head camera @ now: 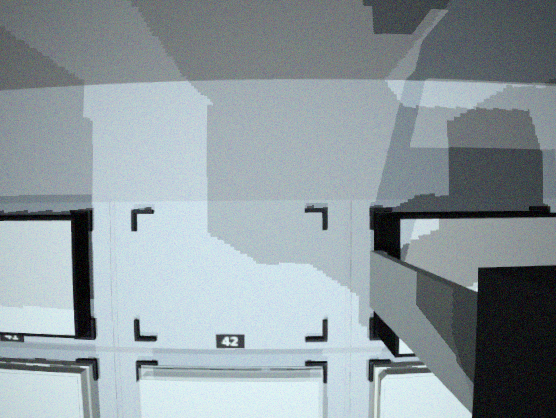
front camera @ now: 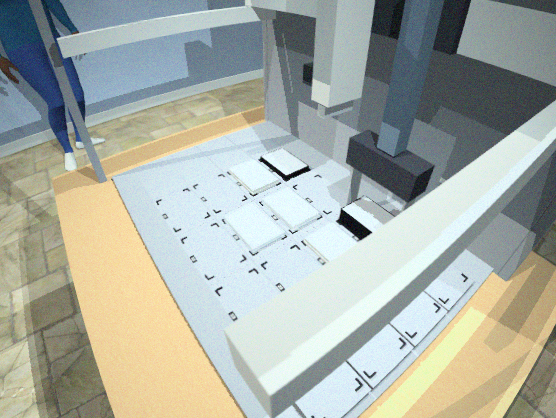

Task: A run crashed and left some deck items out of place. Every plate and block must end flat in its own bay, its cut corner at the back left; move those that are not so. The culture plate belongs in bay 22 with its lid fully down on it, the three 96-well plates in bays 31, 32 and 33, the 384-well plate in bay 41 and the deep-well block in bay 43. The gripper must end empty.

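Where they show: gripper, between the fingertips: (head camera: 475, 276) (front camera: 371, 224); robot's base, origin of its link: (front camera: 157, 202).
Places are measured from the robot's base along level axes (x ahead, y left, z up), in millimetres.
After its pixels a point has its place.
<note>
The deep-well block (front camera: 367, 210) {x 371, y 368, z 42 mm} (head camera: 387, 235) {x 329, y 393, z 25 mm}, black-sided with a pale top, sits in bay 43. My gripper hangs over it, one jaw (front camera: 355, 185) {x 325, y 366, z 86 mm} (head camera: 420, 295) {x 320, y 373, z 97 mm} beside its left end; the far jaw is mostly hidden, so whether the jaws grip the block is unclear. The low black-sided 384-well plate (front camera: 285, 161) {x 69, y 366, z 14 mm} (head camera: 37, 270) {x 98, y 369, z 14 mm} is in bay 41. Pale 96-well plates are in bay 31 (front camera: 253, 175) {x 72, y 253, z 14 mm}, bay 32 (front camera: 291, 206) {x 233, y 257, z 14 mm} (head camera: 232, 400) {x 231, y 283, z 14 mm} and bay 33 (front camera: 331, 241) {x 373, y 256, z 14 mm} (head camera: 405, 397) {x 347, y 282, z 14 mm}. The culture plate (front camera: 255, 226) {x 239, y 149, z 16 mm} lies in bay 22, apparently lidded. Most cut corners are too small to tell.
Bay 42 (head camera: 230, 280) {x 229, y 361, z 0 mm} has black corner marks between the 384-well plate and the block. The parked pipetting stage (front camera: 342, 55) stands behind the plates at the left. A pale frame beam (front camera: 390, 250) {x 619, y -5, z 400 mm} crosses the front view and hides part of the deck.
</note>
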